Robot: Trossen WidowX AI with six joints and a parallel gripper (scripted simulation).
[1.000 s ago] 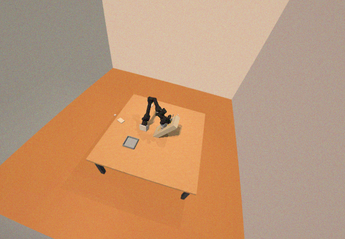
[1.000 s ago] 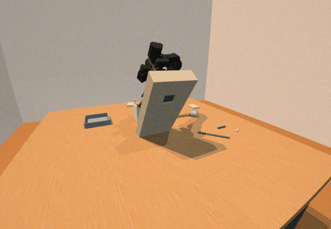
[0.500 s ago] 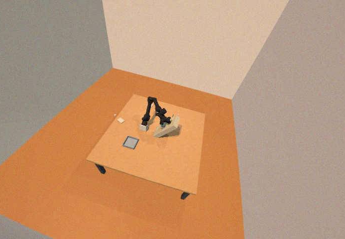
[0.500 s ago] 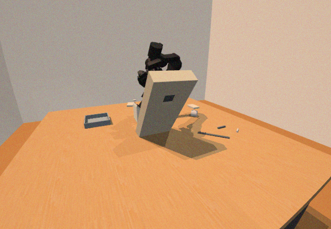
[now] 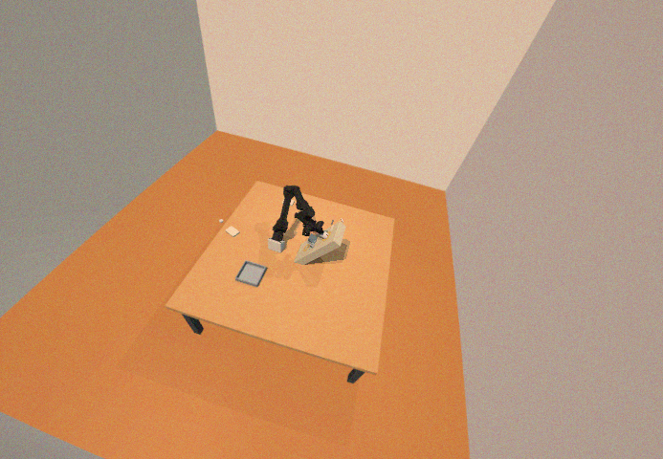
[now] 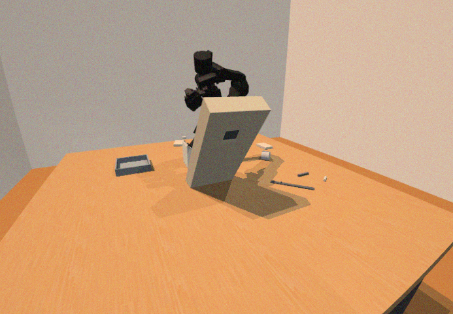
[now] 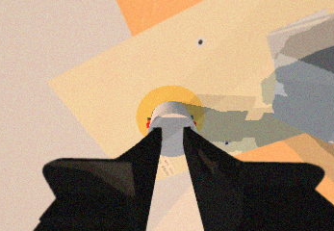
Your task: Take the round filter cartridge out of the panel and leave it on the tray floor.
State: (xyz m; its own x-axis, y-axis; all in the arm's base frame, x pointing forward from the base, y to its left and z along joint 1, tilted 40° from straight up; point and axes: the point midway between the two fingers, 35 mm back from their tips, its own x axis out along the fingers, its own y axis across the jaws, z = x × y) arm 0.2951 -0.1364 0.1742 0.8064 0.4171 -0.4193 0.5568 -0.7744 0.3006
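The beige service panel lies 100 mm below my gripper tip and 10 mm behind it. Round my gripper tip: white spool 350 mm to the left, 260 mm below, 240 mm behind; then white round filter cartridge 10 mm below, 10 mm ahead; then short dark piece 400 mm to the left, 270 mm below, 10 mm behind.
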